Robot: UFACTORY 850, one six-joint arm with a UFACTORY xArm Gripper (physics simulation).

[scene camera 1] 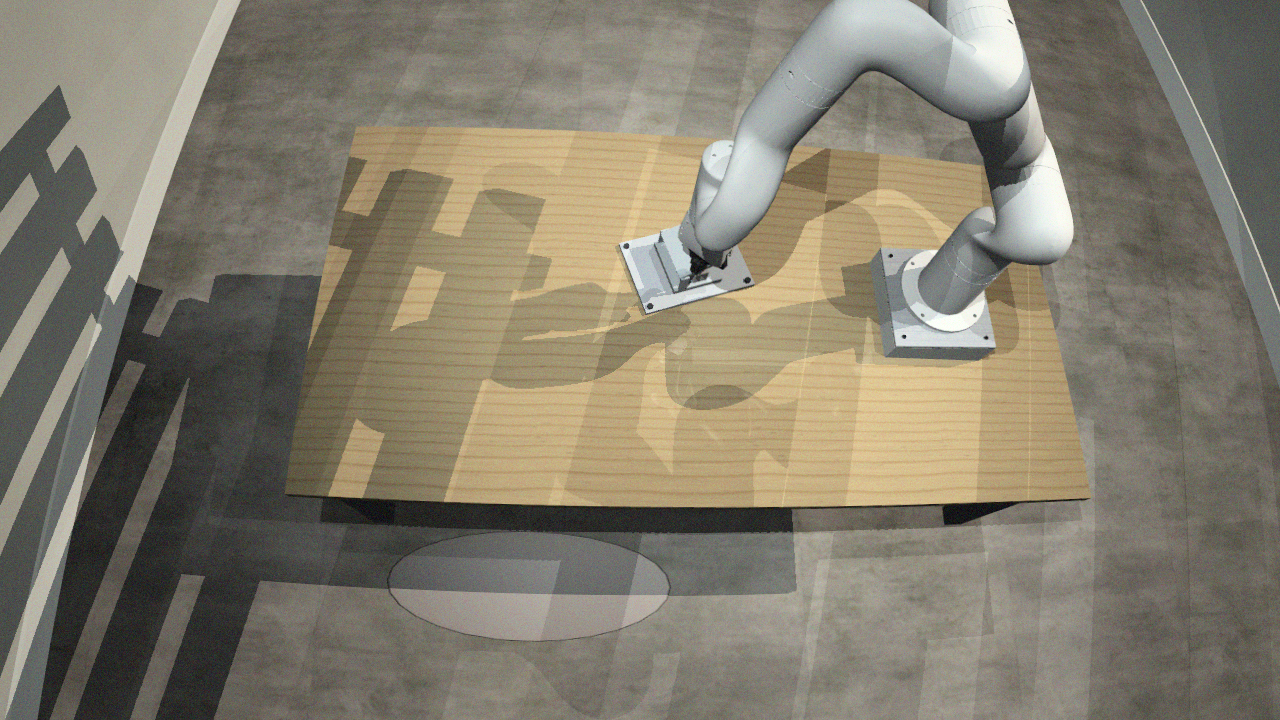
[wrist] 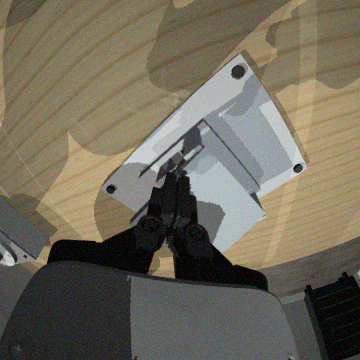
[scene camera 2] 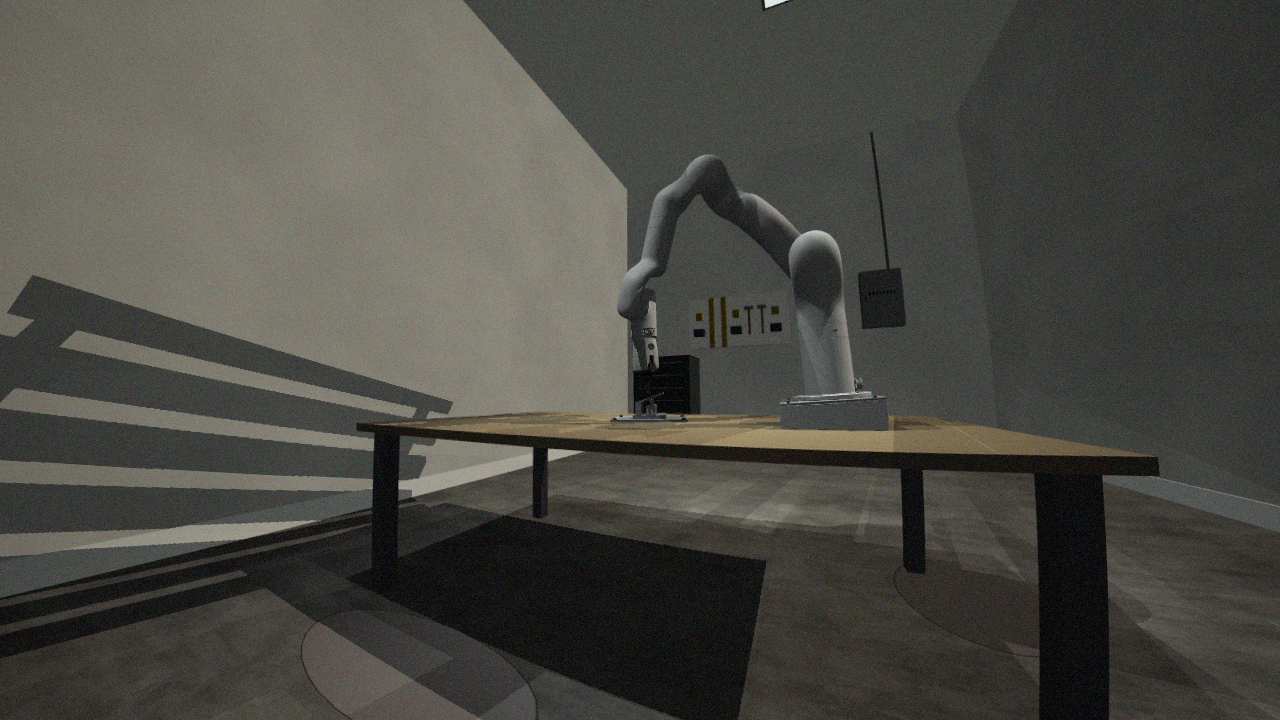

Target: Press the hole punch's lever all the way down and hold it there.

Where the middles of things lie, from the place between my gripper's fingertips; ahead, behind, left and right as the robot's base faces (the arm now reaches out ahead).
I see my gripper 10 mm short of the grey lever [scene camera 1: 679, 253], 60 mm to the left of it and 20 mm above it. From my hand the other things lie so: grey base plate [scene camera 1: 655, 293] 10 mm ahead, 60 mm to the right, 80 mm below.
